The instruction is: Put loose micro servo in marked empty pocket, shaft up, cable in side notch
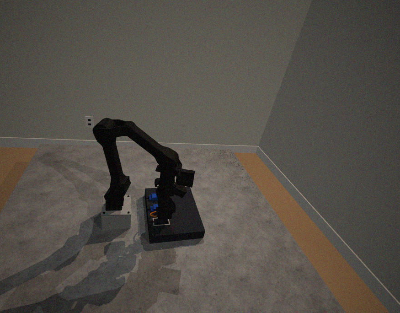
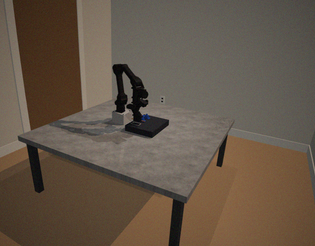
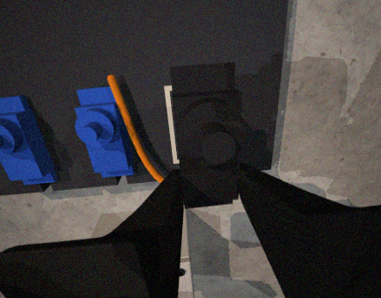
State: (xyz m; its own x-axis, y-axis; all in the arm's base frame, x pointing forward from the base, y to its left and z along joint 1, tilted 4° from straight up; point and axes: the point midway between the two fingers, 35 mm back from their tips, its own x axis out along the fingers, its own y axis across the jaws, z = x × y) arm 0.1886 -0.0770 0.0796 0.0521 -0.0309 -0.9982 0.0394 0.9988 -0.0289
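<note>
My gripper tip is now 11 cm short of the dark deck, 10 cm above it and 7 cm to the right of it.
</note>
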